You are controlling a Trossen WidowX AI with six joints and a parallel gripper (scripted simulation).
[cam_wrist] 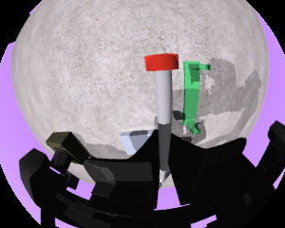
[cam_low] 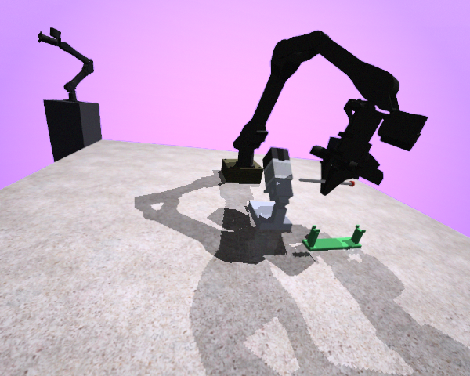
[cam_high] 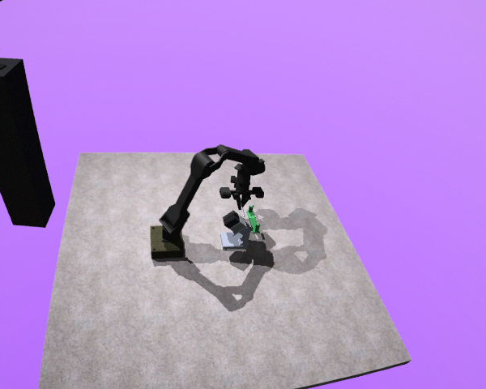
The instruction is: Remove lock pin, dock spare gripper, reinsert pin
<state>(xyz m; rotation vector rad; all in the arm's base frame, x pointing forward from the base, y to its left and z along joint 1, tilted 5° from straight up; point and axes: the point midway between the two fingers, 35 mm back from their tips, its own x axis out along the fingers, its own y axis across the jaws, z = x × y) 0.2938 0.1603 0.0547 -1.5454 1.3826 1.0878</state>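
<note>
My gripper tip is now 110 mm to the left of the grey mount and 30 mm above it. The rest, counted from my gripper tip: spare gripper (110 mm to the right, 30 mm behind, 30 mm above); green rest (80 mm ahead, 60 mm below, 10 mm to the left).
</note>
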